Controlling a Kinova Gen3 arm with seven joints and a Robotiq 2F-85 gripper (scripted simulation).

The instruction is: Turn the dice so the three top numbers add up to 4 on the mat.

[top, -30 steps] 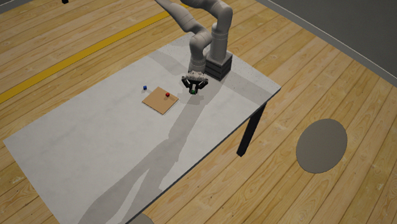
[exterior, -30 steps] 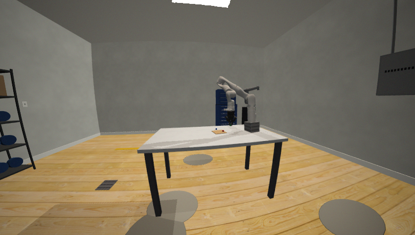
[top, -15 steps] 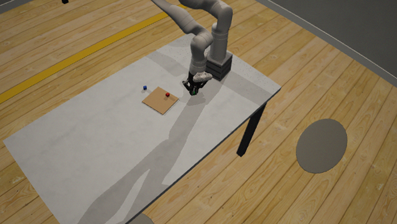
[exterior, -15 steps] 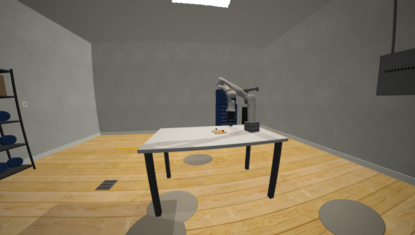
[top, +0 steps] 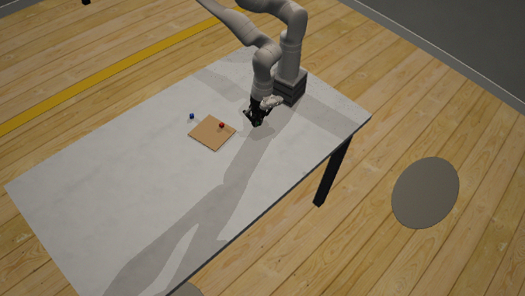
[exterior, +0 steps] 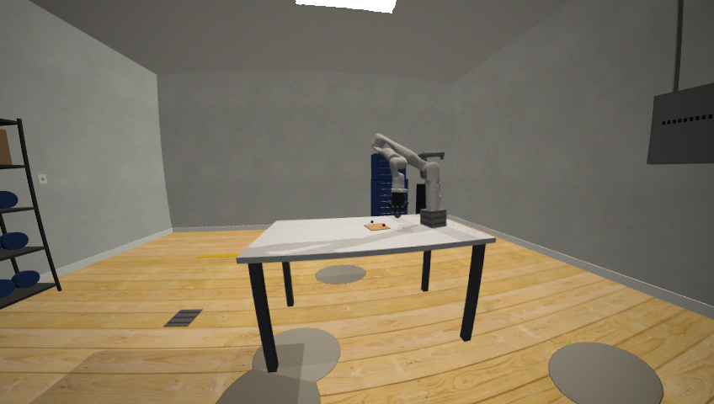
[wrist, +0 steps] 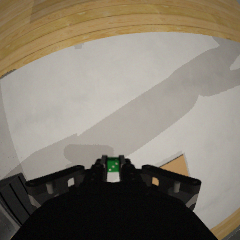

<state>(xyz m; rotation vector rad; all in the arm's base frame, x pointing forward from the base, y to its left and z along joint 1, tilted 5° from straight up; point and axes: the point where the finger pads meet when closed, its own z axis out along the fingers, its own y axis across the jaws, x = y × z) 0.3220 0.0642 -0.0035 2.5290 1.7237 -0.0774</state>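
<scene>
The green die is 1 cm below my hand. Round my hand: blue die: 27 cm to the right, 11 cm below, 6 cm ahead; then tan mat: 15 cm to the right, 11 cm below, 7 cm ahead; then red die: 14 cm to the right, 10 cm below, 3 cm ahead.
</scene>
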